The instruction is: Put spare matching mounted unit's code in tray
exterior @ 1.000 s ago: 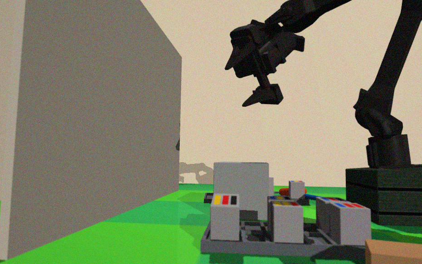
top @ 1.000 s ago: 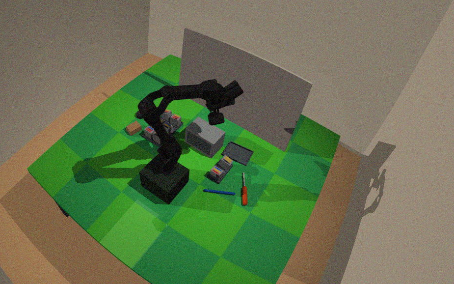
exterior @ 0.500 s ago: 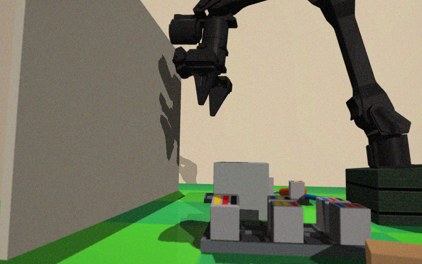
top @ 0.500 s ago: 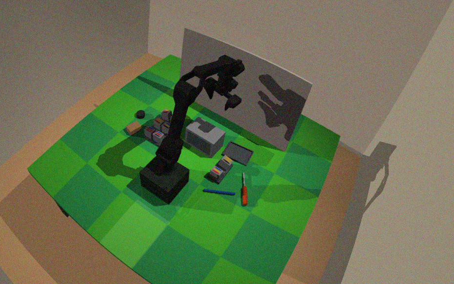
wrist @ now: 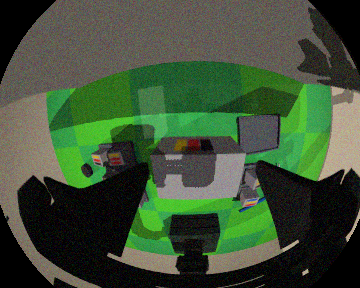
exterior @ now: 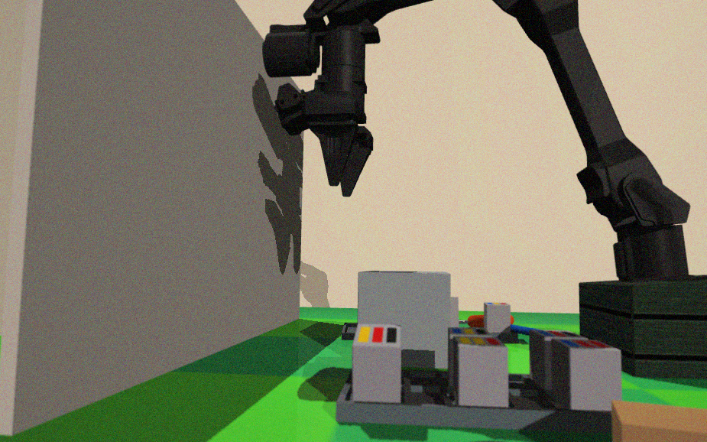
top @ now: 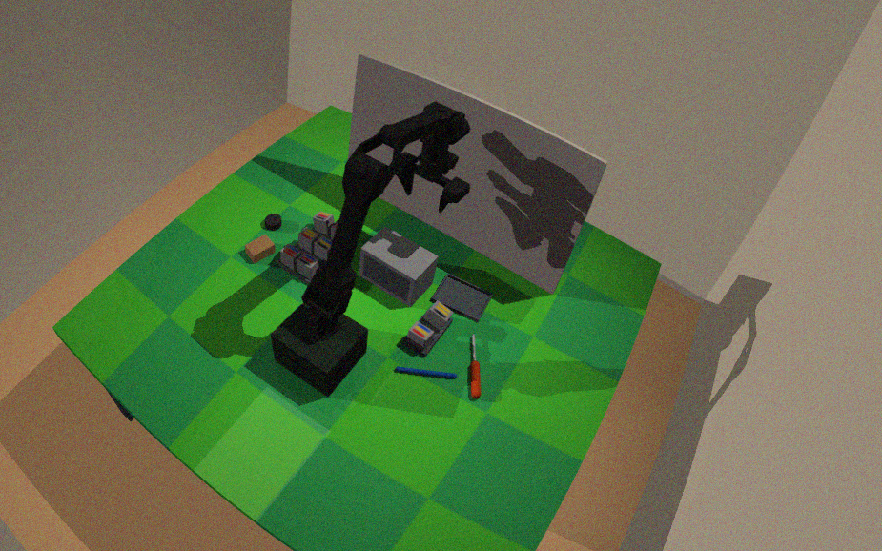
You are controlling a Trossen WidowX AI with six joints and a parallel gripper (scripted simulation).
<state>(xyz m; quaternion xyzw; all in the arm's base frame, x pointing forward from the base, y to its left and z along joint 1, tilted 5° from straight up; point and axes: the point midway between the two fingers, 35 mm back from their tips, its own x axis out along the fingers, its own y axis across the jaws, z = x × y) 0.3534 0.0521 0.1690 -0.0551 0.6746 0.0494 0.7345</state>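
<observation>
Now: gripper tip 11 cm past the grey spare block, 24 cm to the right of it and 15 cm above it. Round my gripper tip: grey mounted unit: 9 cm behind, 15 cm below; dark flat tray: 17 cm to the right, 20 cm below; grey upright panel: 14 cm ahead, 2 cm to the left, 2 cm above.
</observation>
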